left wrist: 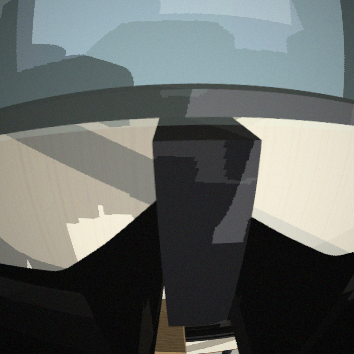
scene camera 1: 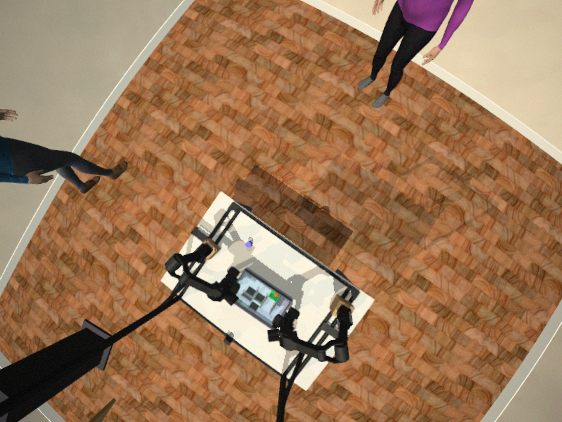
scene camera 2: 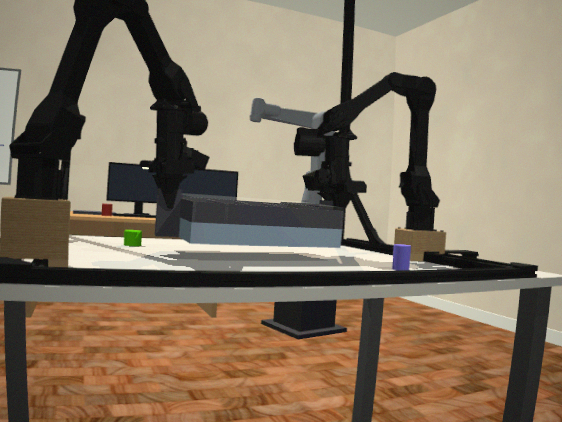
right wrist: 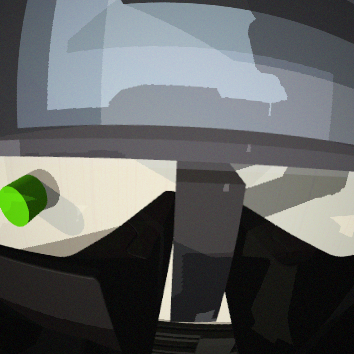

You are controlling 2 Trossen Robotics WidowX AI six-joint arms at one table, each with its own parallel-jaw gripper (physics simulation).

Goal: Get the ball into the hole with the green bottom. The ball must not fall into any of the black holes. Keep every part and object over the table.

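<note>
The grey-blue maze box (scene camera 1: 268, 284) (scene camera 2: 265, 214) (left wrist: 270, 103) lies between both arms. Whether it touches the table cannot be told. The small orange ball (scene camera 1: 275, 294) shows over the green-bottomed hole (scene camera 1: 272, 298) near the box's right part; how deep it sits is too small to tell. Several black holes (scene camera 1: 251, 293) lie left of it. My left gripper (scene camera 1: 237, 291) (scene camera 2: 343, 205) (left wrist: 187, 207) is shut on the box's dark handle (left wrist: 200, 280). My right gripper (scene camera 1: 281, 326) (scene camera 2: 170, 204) (right wrist: 193, 201) is shut on the opposite handle (right wrist: 206, 240).
A purple cylinder (scene camera 1: 248, 244) (scene camera 2: 401, 257) stands on the white table (scene camera 1: 220, 200) near the frame's edge. A green cylinder (scene camera 2: 132, 238) (right wrist: 35, 197) stands beyond the box. A black frame bar (scene camera 2: 250, 277) runs along the table edge. Two people stand away from the table.
</note>
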